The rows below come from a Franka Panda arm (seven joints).
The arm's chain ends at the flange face. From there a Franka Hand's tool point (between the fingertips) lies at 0.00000 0.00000 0.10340 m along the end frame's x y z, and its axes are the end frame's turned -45 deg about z.
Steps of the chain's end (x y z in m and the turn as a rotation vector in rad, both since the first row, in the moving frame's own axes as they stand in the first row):
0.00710, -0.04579, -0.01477, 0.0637, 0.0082, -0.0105
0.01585, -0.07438, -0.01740, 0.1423, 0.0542, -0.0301
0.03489, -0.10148, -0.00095, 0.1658, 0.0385, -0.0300
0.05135, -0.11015, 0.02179, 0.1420, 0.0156, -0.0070
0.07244, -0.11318, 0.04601, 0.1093, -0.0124, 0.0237
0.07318, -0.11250, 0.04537, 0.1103, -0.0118, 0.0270
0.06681, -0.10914, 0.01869, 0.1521, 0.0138, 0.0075
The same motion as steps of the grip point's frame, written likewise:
0.04263, -0.03144, -0.01498, 0.0392, 0.0508, -0.0105
0.07801, -0.04802, -0.01860, 0.0623, 0.1389, -0.0301
0.11115, -0.05657, -0.00244, 0.0900, 0.1445, -0.0300
0.12565, -0.05083, 0.02074, 0.0894, 0.1114, -0.0070
0.13843, -0.03760, 0.04539, 0.0861, 0.0685, 0.0237
0.13860, -0.03661, 0.04473, 0.0863, 0.0697, 0.0270
0.13654, -0.03996, 0.01749, 0.0978, 0.1173, 0.0075

